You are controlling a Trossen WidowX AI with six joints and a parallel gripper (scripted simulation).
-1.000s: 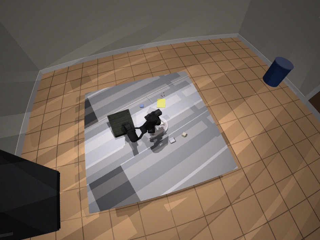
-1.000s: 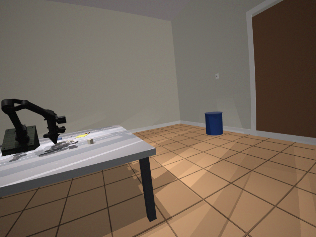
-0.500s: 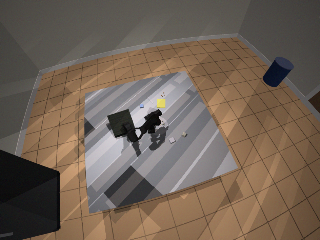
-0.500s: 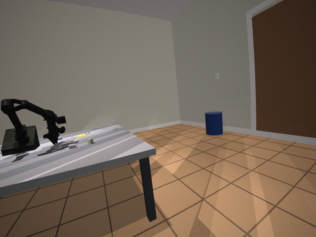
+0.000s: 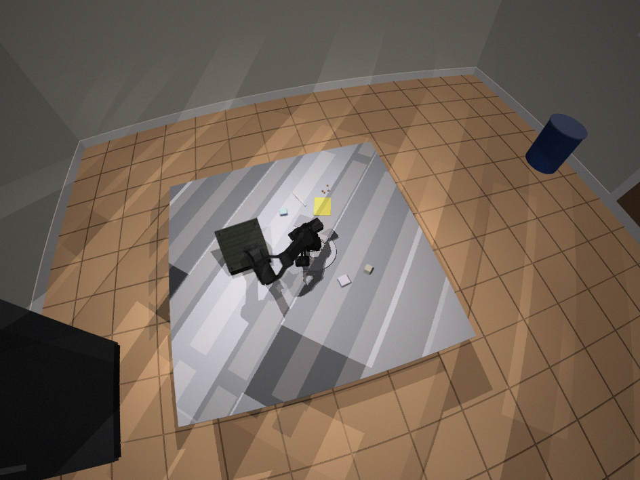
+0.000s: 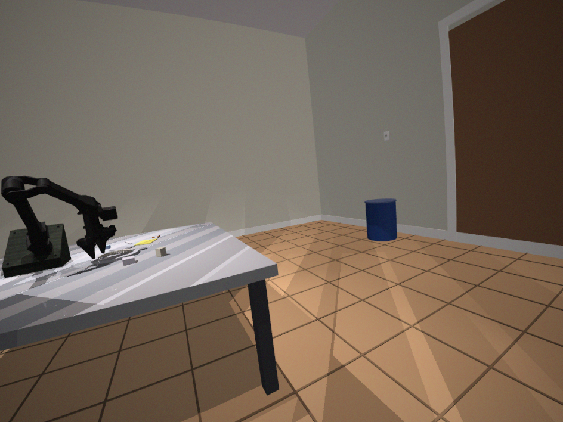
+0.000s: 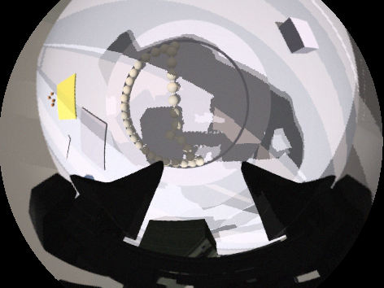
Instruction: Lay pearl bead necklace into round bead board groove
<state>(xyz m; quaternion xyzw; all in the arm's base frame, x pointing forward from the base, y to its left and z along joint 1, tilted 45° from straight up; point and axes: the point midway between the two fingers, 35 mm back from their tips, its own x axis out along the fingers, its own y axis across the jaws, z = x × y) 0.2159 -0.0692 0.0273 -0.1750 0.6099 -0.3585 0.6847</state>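
The round bead board lies 7 cm ahead of my gripper tip, 1 cm to the left of it and 1 cm below it. Round my gripper tip: grey card 8 cm ahead, 19 cm to the left, 2 cm below; then blue block 1 cm behind, 29 cm to the left, 1 cm below; then white block 13 cm ahead, 19 cm to the right, 1 cm below.
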